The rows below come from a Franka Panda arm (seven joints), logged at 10 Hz.
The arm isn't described. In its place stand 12 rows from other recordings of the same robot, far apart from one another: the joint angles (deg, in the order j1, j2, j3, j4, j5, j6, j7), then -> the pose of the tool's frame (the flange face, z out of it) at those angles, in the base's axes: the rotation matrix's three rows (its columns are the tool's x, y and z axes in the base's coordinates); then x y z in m.
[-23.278, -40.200, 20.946, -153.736, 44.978, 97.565, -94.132] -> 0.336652 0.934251 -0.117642; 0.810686 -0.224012 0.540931; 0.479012 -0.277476 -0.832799; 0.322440 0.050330 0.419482
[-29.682, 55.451, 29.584, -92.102, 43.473, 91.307, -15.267] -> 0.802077 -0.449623 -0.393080; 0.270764 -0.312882 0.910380; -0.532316 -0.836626 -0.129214; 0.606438 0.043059 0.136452
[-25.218, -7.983, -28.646, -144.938, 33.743, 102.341, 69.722] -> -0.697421 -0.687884 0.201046; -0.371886 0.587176 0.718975; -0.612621 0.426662 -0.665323; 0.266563 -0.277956 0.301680
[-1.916, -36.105, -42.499, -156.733, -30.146, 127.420, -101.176] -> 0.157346 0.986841 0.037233; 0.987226 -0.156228 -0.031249; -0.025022 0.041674 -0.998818; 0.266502 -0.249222 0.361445
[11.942, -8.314, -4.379, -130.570, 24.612, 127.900, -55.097] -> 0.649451 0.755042 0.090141; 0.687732 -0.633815 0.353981; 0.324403 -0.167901 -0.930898; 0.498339 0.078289 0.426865
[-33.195, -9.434, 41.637, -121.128, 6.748, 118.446, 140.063] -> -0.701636 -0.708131 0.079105; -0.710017 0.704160 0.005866; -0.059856 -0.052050 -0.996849; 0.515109 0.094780 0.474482
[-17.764, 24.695, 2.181, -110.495, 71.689, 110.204, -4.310] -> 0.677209 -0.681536 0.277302; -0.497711 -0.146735 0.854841; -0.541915 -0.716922 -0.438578; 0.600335 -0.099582 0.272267
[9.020, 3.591, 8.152, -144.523, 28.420, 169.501, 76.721] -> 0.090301 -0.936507 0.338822; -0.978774 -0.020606 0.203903; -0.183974 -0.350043 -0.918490; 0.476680 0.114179 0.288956
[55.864, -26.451, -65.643, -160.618, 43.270, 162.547, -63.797] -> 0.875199 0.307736 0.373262; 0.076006 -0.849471 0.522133; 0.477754 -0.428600 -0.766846; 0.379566 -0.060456 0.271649
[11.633, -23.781, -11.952, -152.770, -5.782, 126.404, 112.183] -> -0.305922 -0.950714 -0.050541; -0.951956 0.306230 0.001735; 0.013828 0.048644 -0.998720; 0.381948 -0.001538 0.363775
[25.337, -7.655, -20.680, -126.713, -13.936, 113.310, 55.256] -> 0.721379 -0.687880 -0.080209; -0.689054 -0.701310 -0.182673; 0.069406 0.187045 -0.979896; 0.493852 0.022037 0.424116
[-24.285, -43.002, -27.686, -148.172, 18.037, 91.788, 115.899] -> -0.899402 -0.377229 0.220849; -0.177445 0.776810 0.604218; -0.399486 0.504247 -0.765602; 0.209153 -0.225666 0.465295
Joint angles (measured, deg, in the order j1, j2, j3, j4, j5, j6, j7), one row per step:
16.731, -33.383, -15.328, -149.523, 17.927, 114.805, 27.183
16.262, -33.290, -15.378, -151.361, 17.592, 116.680, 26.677
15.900, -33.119, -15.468, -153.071, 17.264, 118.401, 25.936
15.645, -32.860, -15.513, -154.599, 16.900, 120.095, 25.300
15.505, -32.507, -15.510, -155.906, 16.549, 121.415, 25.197
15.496, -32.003, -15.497, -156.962, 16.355, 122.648, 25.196
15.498, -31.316, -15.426, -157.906, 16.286, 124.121, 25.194
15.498, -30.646, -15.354, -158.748, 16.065, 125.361, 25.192
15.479, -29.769, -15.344, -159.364, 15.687, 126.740, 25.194
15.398, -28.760, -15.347, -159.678, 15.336, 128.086, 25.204
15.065, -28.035, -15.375, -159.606, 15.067, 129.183, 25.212
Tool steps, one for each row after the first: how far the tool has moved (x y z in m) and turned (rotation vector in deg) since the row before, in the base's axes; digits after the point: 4 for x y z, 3 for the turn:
-0.0031, -0.0032, -0.0131, -0.547, -0.043, -0.386
-0.0032, -0.0027, -0.0126, -0.514, -0.040, -0.029
-0.0029, -0.0019, -0.0116, -0.588, -0.077, 0.050
-0.0029, -0.0008, -0.0107, -0.596, 0.339, -0.158
-0.0021, 0.0000, -0.0096, -0.497, 0.369, -0.187
-0.0013, 0.0002, -0.0094, -0.505, 0.215, -0.289
-0.0015, 0.0001, -0.0088, -0.589, 0.293, -0.117
-0.0002, -0.0007, -0.0081, -0.745, 0.127, -0.155
0.0012, -0.0014, -0.0067, -0.735, -0.010, -0.260
0.0027, -0.0031, -0.0025, -0.538, -0.423, -0.540

